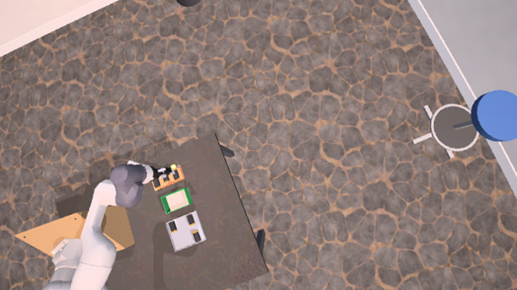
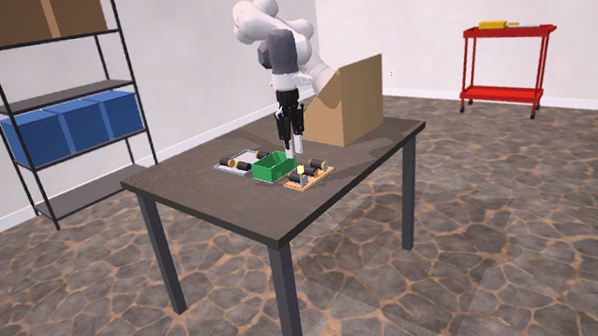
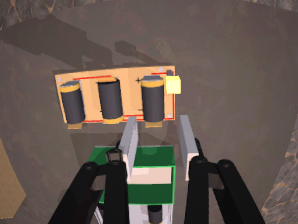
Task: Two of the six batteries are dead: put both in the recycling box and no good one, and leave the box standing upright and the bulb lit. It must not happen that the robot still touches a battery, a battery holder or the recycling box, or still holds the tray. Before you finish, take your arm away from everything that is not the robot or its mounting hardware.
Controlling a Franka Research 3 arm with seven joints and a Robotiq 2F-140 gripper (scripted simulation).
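Right now the bulb is 2 cm ahead of my hand, 3 cm to the left of it and 7 cm below it. Round my hand: white tray: 11 cm behind, 33 cm to the right, 15 cm below; green recycling box: 6 cm behind, 15 cm to the right, 14 cm below.
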